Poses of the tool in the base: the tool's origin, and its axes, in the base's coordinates. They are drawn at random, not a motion.
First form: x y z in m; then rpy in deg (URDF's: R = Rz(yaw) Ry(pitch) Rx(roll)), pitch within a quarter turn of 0, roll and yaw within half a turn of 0.
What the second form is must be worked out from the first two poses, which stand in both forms.
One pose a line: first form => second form
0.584, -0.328, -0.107, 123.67, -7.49, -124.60 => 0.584, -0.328, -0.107, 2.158, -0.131, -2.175
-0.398, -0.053, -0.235, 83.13, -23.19, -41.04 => -0.398, -0.053, -0.235, 1.451, -0.405, -0.716
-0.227, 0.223, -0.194, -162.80, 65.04, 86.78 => -0.227, 0.223, -0.194, -2.841, 1.135, 1.515
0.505, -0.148, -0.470, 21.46, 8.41, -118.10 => 0.505, -0.148, -0.470, 0.375, 0.147, -2.061
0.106, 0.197, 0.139, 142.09, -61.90, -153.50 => 0.106, 0.197, 0.139, 2.480, -1.080, -2.679
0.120, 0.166, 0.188, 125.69, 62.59, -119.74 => 0.120, 0.166, 0.188, 2.194, 1.092, -2.090
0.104, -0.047, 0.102, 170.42, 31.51, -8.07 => 0.104, -0.047, 0.102, 2.974, 0.550, -0.141
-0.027, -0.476, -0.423, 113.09, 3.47, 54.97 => -0.027, -0.476, -0.423, 1.974, 0.061, 0.959
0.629, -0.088, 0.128, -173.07, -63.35, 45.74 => 0.629, -0.088, 0.128, -3.021, -1.106, 0.798
